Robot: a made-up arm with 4 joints.
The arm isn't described. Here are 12 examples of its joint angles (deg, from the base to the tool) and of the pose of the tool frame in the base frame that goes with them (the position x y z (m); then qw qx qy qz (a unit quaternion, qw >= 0)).
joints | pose
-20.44 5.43 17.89 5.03 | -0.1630 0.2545 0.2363 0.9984 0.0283 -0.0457 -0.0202
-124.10 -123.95 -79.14 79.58 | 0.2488 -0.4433 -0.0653 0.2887 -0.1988 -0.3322 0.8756
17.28 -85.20 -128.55 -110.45 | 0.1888 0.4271 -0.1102 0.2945 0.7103 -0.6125 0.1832
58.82 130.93 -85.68 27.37 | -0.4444 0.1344 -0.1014 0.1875 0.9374 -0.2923 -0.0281
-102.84 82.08 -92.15 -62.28 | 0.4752 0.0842 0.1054 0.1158 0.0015 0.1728 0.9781
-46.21 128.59 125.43 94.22 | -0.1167 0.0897 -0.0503 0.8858 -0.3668 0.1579 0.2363
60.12 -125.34 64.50 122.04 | 0.1423 0.3079 0.0825 0.0737 0.2031 0.7857 -0.5796
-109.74 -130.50 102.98 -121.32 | -0.1243 -0.2379 -0.0814 0.9644 0.0626 -0.1038 -0.2351
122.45 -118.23 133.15 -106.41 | -0.1138 0.1960 -0.1477 0.1244 -0.2999 -0.1870 -0.9272
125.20 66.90 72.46 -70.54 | 0.1354 -0.1952 -0.0080 0.0368 0.2738 -0.8793 0.3880
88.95 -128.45 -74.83 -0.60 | -0.4458 0.2627 -0.0620 0.4269 -0.8937 0.1268 0.0541
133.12 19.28 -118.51 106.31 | -0.3599 -0.1768 0.2852 0.4777 0.8640 0.1591 -0.0032
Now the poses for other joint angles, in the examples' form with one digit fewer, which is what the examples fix.
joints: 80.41 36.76 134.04 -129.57
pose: 0.007 -0.035 0.282 0.248 -0.194 0.940 -0.132
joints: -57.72 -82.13 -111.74 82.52
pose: 0.487 -0.011 -0.047 0.249 -0.179 -0.055 -0.950
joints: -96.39 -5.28 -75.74 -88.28
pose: 0.447 -0.093 0.287 0.055 -0.042 0.727 -0.684
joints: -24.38 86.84 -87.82 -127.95
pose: 0.010 0.489 0.089 0.502 -0.205 0.285 -0.790
